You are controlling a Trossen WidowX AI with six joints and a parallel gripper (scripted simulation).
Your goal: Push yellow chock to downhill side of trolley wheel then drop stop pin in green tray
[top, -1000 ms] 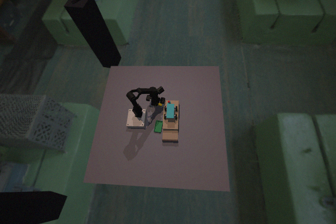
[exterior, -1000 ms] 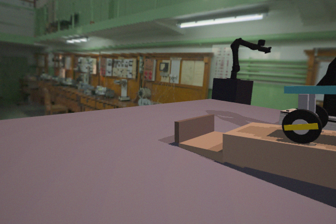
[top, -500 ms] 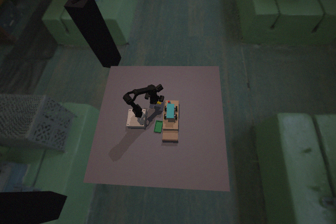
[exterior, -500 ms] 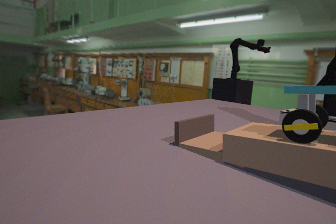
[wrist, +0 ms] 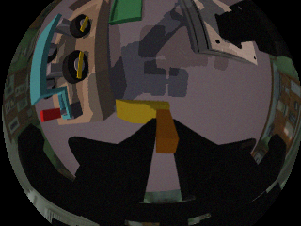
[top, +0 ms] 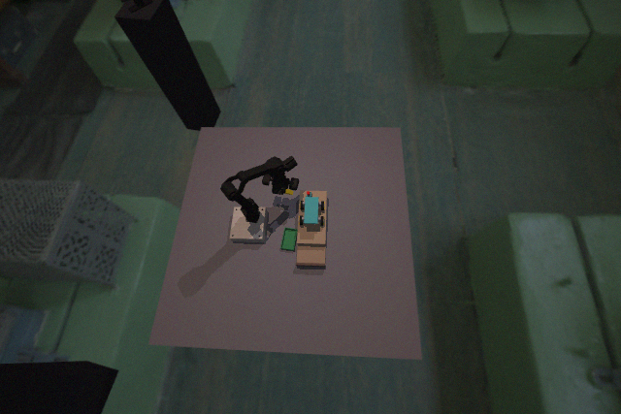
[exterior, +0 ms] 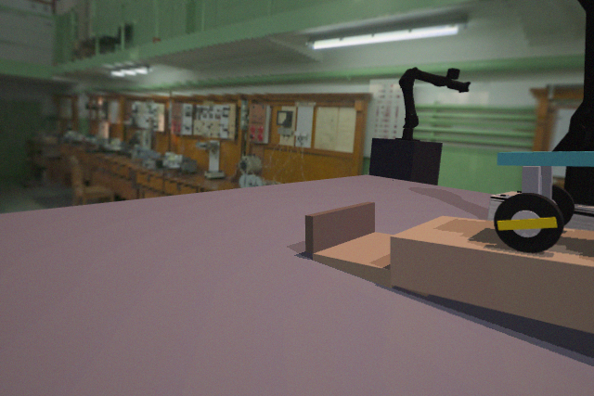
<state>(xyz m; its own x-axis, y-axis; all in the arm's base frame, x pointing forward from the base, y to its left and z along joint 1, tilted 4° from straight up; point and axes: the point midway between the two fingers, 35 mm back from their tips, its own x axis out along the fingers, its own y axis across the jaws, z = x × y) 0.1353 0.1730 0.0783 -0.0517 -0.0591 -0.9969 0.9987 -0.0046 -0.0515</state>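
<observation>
Right now my gripper tip is 20 mm short of the yellow chock and 10 mm above it. The rest, counted from my gripper tip: trolley: 180 mm ahead, 100 mm to the right, 20 mm below; red-headed stop pin: 150 mm ahead; tan ramp: 190 mm ahead, 100 mm to the right, 80 mm below.
</observation>
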